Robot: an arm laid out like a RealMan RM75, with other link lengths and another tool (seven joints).
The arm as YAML. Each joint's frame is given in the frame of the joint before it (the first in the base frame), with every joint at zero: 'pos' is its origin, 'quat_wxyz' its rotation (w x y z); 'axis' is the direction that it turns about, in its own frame. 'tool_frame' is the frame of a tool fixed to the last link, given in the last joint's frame.
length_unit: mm
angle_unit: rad
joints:
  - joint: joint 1
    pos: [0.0, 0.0, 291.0]
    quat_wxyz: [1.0, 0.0, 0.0, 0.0]
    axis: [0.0, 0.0, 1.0]
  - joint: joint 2
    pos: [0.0, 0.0, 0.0]
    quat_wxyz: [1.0, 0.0, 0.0, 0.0]
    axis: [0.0, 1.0, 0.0]
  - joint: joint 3
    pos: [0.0, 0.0, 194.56]
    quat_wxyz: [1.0, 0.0, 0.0, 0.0]
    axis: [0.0, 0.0, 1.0]
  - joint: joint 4
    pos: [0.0, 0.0, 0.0]
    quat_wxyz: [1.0, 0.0, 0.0, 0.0]
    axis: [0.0, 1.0, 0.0]
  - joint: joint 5
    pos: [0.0, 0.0, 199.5]
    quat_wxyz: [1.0, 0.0, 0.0, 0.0]
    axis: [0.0, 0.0, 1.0]
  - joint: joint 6
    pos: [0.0, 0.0, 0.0]
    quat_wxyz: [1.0, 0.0, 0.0, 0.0]
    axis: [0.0, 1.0, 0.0]
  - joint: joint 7
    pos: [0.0, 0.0, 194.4]
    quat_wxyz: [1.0, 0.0, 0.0, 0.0]
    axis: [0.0, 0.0, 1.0]
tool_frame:
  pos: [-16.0, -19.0, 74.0]
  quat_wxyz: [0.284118, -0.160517, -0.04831, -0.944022]
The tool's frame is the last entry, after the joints.
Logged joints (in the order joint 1, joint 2, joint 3, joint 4, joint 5, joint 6, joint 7), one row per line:
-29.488, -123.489, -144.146, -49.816, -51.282, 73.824, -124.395
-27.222, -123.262, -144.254, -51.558, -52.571, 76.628, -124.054
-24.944, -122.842, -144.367, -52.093, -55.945, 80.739, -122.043
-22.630, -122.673, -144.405, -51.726, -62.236, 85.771, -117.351
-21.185, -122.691, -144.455, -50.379, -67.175, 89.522, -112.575
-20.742, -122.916, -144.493, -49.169, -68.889, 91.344, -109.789
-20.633, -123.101, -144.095, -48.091, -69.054, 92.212, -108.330
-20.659, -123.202, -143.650, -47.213, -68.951, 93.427, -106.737
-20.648, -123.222, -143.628, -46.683, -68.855, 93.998, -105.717
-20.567, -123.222, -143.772, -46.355, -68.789, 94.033, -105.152
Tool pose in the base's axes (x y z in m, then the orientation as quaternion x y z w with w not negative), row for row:
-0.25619, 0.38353, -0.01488, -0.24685, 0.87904, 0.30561, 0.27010
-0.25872, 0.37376, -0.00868, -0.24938, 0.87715, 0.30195, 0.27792
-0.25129, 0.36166, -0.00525, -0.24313, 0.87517, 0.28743, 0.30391
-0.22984, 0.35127, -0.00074, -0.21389, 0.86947, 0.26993, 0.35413
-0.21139, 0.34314, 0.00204, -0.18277, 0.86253, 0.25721, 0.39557
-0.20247, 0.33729, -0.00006, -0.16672, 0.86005, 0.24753, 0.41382
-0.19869, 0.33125, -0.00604, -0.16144, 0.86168, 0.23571, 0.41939
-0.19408, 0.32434, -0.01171, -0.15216, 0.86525, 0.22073, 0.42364
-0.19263, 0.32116, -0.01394, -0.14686, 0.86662, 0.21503, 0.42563
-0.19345, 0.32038, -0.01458, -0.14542, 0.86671, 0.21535, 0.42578
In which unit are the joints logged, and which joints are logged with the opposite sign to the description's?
The joints are logged in degrees. Opposite sign: none.
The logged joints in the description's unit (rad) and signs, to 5 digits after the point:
-0.51466, -2.15529, -2.51582, -0.86945, -0.89504, 1.28847, -2.17110
-0.47511, -2.15133, -2.51771, -0.89986, -0.91754, 1.33741, -2.16515
-0.43535, -2.14400, -2.51968, -0.90919, -0.97642, 1.40916, -2.13005
-0.39497, -2.14105, -2.52034, -0.90279, -1.08622, 1.49699, -2.04816
-0.36975, -2.14136, -2.52122, -0.87928, -1.17242, 1.56245, -1.96480
-0.36202, -2.14529, -2.52188, -0.85816, -1.20234, 1.59425, -1.91618
-0.36011, -2.14852, -2.51493, -0.83935, -1.20522, 1.60940, -1.89072
-0.36057, -2.15028, -2.50717, -0.82402, -1.20342, 1.63061, -1.86291
-0.36038, -2.15063, -2.50678, -0.81477, -1.20175, 1.64057, -1.84511
-0.35896, -2.15063, -2.50929, -0.80905, -1.20059, 1.64119, -1.83525

